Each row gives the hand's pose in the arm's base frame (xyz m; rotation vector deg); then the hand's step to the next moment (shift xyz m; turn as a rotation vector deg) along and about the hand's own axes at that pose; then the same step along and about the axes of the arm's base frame.
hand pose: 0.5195 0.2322 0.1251 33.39 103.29 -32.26
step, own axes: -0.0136 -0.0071 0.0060 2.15 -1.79 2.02
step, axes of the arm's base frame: 0.0035 -0.0108 0.0120 -0.27 -2.41 -2.46
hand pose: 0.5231 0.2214 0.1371 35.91 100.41 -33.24
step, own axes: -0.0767 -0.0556 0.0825 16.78 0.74 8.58
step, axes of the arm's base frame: 0.0382 -0.1050 0.0574 2.71 -3.16 -18.40
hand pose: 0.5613 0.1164 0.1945 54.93 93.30 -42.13
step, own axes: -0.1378 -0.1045 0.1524 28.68 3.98 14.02
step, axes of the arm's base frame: -0.0026 -0.2102 0.0945 6.70 -3.53 -31.27
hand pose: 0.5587 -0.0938 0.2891 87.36 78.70 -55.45
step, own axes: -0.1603 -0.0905 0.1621 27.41 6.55 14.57
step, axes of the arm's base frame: -0.1071 -0.2033 0.0859 9.13 -4.59 -30.04
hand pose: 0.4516 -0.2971 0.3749 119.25 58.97 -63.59
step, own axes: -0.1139 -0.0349 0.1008 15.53 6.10 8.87
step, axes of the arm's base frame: -0.1133 -0.0982 0.0432 6.89 -4.37 -17.05
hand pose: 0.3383 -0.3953 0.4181 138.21 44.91 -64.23
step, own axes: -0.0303 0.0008 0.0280 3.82 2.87 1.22
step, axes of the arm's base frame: -0.0317 -0.0256 0.0065 3.10 -1.63 -3.47
